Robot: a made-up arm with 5 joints. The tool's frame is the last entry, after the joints. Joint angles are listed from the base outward. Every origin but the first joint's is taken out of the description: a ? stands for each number. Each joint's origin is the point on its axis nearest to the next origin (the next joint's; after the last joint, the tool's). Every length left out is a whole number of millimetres.
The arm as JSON. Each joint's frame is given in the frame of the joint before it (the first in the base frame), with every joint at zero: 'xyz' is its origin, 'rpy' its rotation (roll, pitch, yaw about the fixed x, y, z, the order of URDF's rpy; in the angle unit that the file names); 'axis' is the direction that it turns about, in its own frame. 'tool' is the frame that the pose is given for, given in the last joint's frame.
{
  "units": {
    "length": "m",
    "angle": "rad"
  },
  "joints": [
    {
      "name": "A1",
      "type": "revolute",
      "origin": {
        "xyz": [
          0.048,
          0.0,
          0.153
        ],
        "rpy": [
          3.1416,
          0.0,
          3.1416
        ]
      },
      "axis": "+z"
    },
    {
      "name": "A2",
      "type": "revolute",
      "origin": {
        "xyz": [
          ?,
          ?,
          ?
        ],
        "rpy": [
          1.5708,
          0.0,
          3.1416
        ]
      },
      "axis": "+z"
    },
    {
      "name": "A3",
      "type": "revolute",
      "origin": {
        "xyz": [
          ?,
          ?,
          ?
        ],
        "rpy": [
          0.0,
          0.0,
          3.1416
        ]
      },
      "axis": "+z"
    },
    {
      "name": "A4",
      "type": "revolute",
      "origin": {
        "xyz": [
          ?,
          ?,
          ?
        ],
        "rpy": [
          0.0,
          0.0,
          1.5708
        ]
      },
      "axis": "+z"
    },
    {
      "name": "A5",
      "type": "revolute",
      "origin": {
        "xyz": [
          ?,
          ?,
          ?
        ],
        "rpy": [
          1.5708,
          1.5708,
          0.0
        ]
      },
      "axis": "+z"
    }
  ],
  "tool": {
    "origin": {
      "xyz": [
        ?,
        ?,
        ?
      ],
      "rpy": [
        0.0,
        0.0,
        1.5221
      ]
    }
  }
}
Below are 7 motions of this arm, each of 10 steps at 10 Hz.
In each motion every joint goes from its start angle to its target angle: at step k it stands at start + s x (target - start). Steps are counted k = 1, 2, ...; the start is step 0. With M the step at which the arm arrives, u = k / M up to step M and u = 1 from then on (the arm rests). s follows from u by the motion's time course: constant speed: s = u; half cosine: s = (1 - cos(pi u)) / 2; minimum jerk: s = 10 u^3 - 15 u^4 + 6 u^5.
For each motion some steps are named. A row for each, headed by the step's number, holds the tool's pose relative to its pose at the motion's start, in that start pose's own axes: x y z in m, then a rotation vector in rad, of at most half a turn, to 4 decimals.
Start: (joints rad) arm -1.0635 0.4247 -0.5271 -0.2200 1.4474
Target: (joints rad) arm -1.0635 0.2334 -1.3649 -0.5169 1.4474
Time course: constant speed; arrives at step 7
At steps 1, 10:
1: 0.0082 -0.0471 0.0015 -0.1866 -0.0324 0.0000
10: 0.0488 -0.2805 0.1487 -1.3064 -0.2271 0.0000

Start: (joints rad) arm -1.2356 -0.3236 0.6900 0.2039 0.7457
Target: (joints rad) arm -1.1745 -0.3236 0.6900 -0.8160 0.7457
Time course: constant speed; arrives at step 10
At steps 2, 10:
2: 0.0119 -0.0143 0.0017 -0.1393 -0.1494 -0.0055
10: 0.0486 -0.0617 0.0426 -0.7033 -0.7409 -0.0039

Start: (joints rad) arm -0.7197 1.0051 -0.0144 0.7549 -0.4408
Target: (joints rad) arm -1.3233 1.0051 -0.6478 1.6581 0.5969
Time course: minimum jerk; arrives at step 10
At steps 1, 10:
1: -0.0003 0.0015 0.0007 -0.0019 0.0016 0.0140
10: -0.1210 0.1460 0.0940 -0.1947 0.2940 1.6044

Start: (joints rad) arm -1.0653 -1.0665 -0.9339 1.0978 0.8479
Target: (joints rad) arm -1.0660 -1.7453 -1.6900 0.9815 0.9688
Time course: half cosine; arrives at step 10
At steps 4, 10:
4: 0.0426 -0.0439 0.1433 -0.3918 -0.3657 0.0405
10: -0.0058 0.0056 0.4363 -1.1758 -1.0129 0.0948

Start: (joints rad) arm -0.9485 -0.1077 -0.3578 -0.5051 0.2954
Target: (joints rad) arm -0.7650 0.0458 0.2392 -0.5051 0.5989
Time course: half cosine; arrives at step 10
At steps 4, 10:
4: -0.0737 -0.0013 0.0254 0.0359 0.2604 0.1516
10: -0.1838 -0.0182 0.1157 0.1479 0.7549 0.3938

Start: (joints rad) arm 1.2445 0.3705 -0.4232 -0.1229 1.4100
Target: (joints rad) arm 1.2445 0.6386 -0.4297 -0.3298 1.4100
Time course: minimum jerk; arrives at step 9
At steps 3, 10:
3: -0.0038 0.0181 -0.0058 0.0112 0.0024 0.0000
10: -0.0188 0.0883 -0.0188 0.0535 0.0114 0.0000

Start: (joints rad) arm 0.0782 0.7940 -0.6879 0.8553 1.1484
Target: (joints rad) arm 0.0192 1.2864 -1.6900 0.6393 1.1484
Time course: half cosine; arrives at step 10
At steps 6, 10:
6: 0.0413 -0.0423 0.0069 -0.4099 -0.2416 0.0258
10: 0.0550 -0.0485 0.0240 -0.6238 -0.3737 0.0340

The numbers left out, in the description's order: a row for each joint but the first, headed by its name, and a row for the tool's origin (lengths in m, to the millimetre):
A2: -0.024 0.013 0.0
A3: 0.044 -0.176 0.0
A4: -0.183 0.007 0.0
A5: 0.0 0.09 0.0
tool: 0.0 0.0 0.0

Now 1 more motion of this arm.
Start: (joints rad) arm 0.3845 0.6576 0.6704 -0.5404 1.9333
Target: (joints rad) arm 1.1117 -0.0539 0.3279 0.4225 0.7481
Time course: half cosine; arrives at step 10
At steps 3, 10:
3: -0.0547 -0.0227 0.0124 0.0019 0.1089 -0.3493
10: -0.2314 -0.0443 0.1761 -0.2578 0.5481 -1.6440

